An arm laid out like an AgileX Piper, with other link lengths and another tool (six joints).
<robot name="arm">
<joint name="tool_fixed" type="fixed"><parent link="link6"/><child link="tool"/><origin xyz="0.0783 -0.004 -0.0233" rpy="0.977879 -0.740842 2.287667"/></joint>
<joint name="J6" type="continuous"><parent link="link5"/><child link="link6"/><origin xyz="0.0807 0 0.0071"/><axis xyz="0.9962 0 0.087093"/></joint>
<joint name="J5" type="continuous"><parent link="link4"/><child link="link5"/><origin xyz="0 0 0"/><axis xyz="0 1 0"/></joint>
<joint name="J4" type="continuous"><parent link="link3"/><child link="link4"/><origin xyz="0.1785 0 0.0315"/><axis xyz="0.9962 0 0.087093"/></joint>
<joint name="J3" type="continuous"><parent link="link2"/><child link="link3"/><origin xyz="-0.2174 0 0.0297"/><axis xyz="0 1 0"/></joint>
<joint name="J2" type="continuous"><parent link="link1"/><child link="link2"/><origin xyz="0 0 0"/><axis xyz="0 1 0"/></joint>
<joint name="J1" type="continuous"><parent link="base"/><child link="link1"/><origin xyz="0 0 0.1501"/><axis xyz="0 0 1"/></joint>
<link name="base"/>
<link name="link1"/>
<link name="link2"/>
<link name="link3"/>
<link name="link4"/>
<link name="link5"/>
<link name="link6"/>
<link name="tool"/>
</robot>
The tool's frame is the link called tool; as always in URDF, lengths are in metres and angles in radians. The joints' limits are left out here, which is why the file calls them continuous.
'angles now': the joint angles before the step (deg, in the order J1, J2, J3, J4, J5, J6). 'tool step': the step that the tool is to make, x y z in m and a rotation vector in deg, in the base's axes. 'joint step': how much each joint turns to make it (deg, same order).
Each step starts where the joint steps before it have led.
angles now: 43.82 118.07 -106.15 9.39 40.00 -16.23
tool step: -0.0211 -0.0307 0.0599 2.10 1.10 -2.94
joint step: -1.76 -10.81 -1.13 -0.56 10.99 4.09
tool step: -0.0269 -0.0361 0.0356 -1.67 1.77 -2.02
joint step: -1.39 -8.84 -0.10 -1.64 11.18 2.62
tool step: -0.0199 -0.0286 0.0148 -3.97 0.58 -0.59
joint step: -0.43 -5.60 0.73 -2.68 7.90 0.24
